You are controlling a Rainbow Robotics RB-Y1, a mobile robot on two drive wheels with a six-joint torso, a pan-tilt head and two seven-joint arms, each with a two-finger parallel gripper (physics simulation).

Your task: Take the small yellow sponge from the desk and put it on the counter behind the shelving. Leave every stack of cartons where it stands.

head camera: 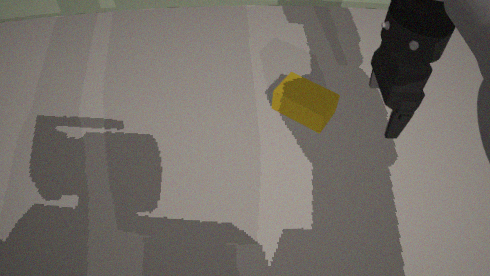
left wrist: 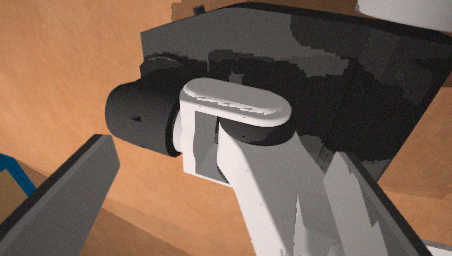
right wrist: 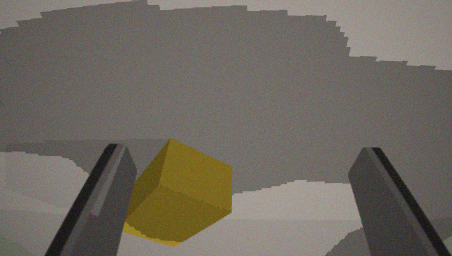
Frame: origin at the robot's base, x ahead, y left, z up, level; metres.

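Seen in the pictures: left gripper, fingertip midpoint: (left wrist: 222,158); right gripper, fingertip midpoint: (head camera: 382,110) (right wrist: 244,160).
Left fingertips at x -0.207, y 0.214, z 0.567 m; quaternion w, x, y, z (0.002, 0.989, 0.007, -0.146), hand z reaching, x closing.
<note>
A point is followed by its place in that frame.
The small yellow sponge (head camera: 306,102) {x 0.589, y -0.083, z 0.995 m} (right wrist: 187,185) {x 0.594, y -0.132, z 0.987 m} lies on the pale desk (head camera: 205,75) {x 0.692, y 0.105, z 0.951 m} (right wrist: 295,200) {x 0.486, y -0.057, z 0.951 m}, partly in shadow. My right gripper (head camera: 387,112) {x 0.562, y -0.205, z 1.018 m} (right wrist: 244,160) {x 0.562, y -0.205, z 1.018 m} is open and empty, above the desk and to the right of the sponge in the head view. In the right wrist view the sponge shows beyond the fingers, close to the left-hand finger, which hides a bit of its edge. My left gripper (left wrist: 222,158) {x -0.207, y 0.215, z 0.567 m} is open, with nothing held between its fingers. The counter, the shelving and the cartons cannot be made out.
A green surface (head camera: 50,11) {x 0.943, y 0.575, z 0.947 m} borders the desk's far edge in the head view. The left wrist view shows the robot's dark base (left wrist: 320,45) {x -0.149, y 0.181, z 0.169 m} and white and black body parts over an orange-brown floor (left wrist: 60,60) {x -1.114, y -0.071, z 0.001 m}, and a blue-edged object (left wrist: 19,174) {x -2.026, y -1.137, z 0.037 m} at the left. Broad shadows cross the desk.
</note>
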